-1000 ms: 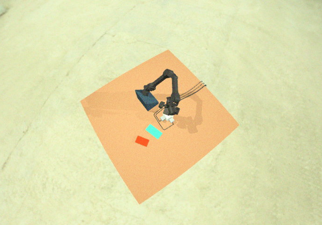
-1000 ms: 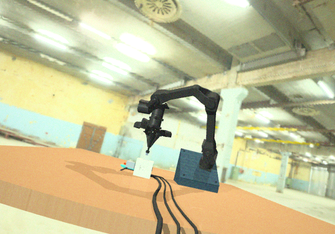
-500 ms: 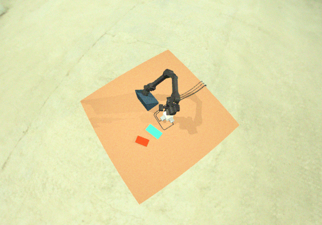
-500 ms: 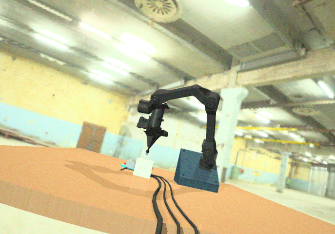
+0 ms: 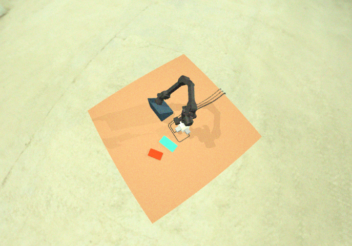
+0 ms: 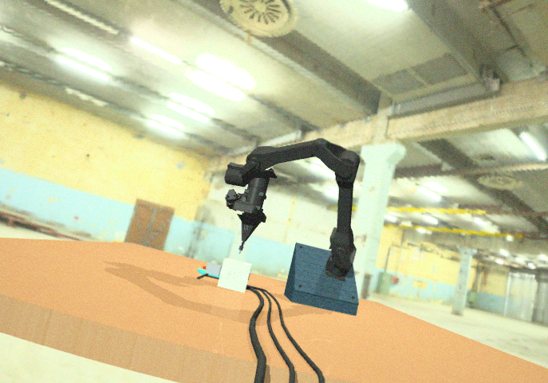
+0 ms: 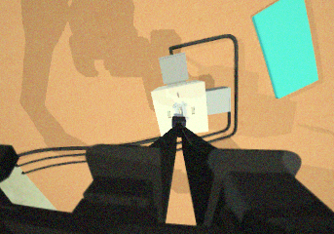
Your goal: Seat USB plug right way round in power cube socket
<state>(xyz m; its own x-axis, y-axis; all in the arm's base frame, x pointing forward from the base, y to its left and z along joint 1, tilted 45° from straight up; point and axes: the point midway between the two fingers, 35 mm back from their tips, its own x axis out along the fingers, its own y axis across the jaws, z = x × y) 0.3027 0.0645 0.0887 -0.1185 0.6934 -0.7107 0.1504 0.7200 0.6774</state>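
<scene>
My gripper tip is now 2 cm above the dark USB plug. The rest, counted from my gripper tip: red card 36 cm to the right, 13 cm below, 9 cm ahead; then cyan card 21 cm to the right, 13 cm below, 7 cm ahead.
</scene>
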